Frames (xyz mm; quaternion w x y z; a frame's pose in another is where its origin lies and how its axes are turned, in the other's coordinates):
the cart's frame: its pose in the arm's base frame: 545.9 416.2 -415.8 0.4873 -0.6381 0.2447 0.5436
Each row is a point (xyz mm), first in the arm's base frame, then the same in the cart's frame.
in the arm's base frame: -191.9 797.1 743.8
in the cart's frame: -1211.6 54.2 750.5
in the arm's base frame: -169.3 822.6 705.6
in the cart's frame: -1163.9 38.5 760.4
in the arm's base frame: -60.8 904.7 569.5
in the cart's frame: -987.7 -37.7 774.9
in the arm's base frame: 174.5 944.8 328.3
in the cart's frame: -686.1 -166.3 687.5
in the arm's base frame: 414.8 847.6 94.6
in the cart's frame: -419.9 -246.1 476.4
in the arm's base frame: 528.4 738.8 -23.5
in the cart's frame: -300.6 -255.6 320.3
